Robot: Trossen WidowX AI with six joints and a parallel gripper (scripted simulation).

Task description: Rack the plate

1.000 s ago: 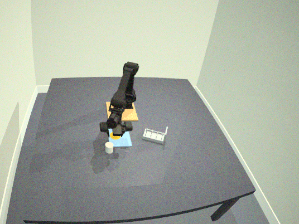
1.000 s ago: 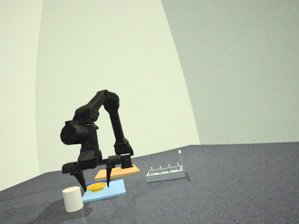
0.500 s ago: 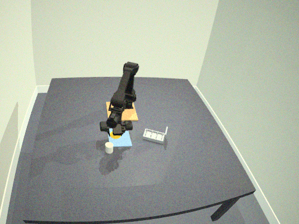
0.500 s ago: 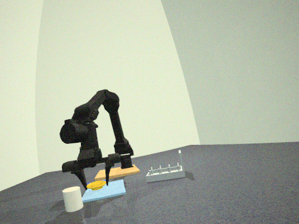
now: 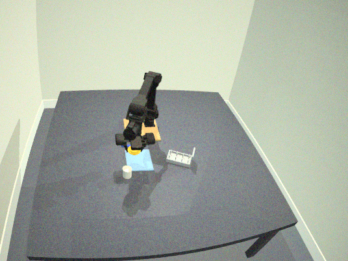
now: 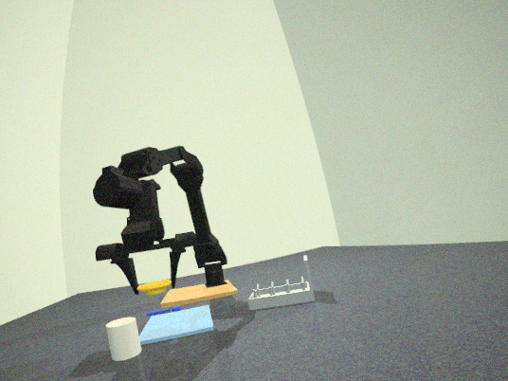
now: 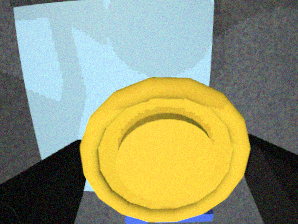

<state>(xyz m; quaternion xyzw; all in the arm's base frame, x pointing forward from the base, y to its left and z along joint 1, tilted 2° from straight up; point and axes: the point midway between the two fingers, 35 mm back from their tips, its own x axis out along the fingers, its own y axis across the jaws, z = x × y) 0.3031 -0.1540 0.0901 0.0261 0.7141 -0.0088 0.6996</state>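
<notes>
The grey dish rack is 24 cm to the left of my gripper tip, 5 cm below it and 1 cm ahead of it. Also, from my gripper tip: yellow plate 1 cm above; then light blue mat 7 cm below, 3 cm to the left, 1 cm behind; then white cup 9 cm ahead, 5 cm to the right, 5 cm below.
</notes>
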